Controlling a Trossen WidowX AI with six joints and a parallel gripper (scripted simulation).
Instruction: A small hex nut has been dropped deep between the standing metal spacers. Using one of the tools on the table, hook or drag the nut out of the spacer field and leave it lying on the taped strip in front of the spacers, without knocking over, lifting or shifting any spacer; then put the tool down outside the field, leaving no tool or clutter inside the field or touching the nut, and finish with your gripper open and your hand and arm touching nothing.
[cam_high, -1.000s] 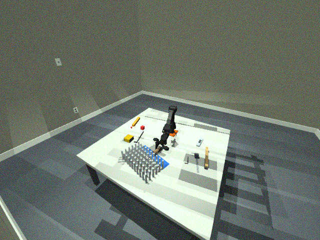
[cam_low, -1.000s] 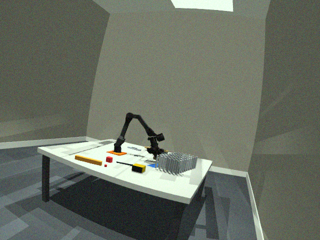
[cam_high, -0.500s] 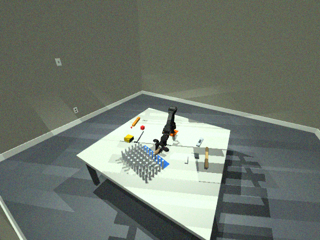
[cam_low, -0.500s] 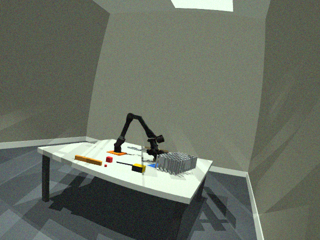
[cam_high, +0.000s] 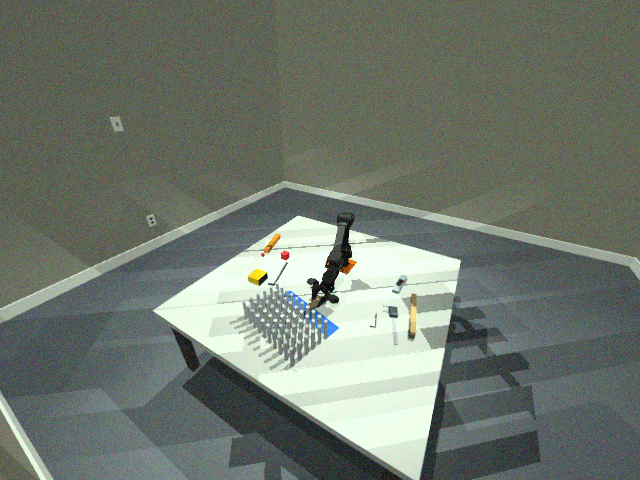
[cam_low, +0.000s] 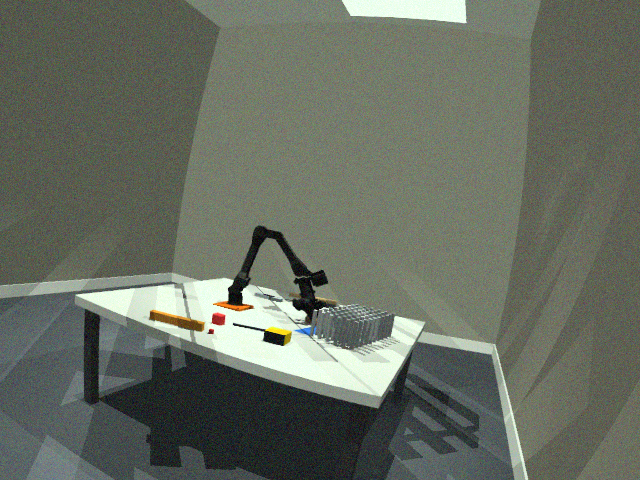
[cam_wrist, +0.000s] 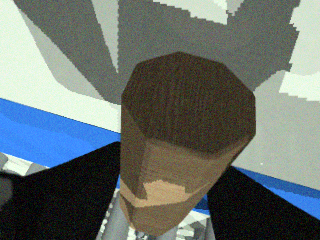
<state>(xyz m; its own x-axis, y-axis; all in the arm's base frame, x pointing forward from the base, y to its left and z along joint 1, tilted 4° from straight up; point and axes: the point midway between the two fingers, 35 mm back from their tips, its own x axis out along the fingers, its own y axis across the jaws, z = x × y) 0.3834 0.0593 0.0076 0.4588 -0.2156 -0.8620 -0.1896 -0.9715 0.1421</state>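
The blue taped strip is 5 cm ahead of my gripper tip, 1 cm to the right of it and 1 cm below it. Round my gripper tip: red cube (25 cm behind, 40 cm to the right); then orange bar (33 cm behind, 58 cm to the right); then grey clip (41 cm behind, 31 cm to the left).
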